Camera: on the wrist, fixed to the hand. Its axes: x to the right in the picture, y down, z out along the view.
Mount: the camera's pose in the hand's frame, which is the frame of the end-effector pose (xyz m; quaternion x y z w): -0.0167 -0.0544 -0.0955 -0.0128 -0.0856 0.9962 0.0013
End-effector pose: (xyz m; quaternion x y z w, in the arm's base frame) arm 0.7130 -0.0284 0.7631 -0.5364 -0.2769 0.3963 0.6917
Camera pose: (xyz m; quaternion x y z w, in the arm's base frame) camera 0.7950 -0.0984 0.7902 0.2515 -0.4698 -0.7320 0.4245
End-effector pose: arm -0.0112 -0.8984 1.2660 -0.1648 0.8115 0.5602 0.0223
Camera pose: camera 0.0347 -0.9992 1.2561 -0.8559 -0.1562 -0.0474 0.4907
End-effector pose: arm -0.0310 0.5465 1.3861 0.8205 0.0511 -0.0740 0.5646
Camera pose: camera -0.0505 0.6551 1.3727 0.0384 -0.8647 0.4928 0.0893
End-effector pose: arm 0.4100 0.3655 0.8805 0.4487 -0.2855 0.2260 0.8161
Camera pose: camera 0.4569 0.4190 0.7950 0.2750 0.5202 -0.7713 0.2428
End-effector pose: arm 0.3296 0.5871 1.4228 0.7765 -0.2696 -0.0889 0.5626
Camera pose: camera 0.3751 0.6867 1.4034 -0.2824 -0.8209 0.4904 0.0762
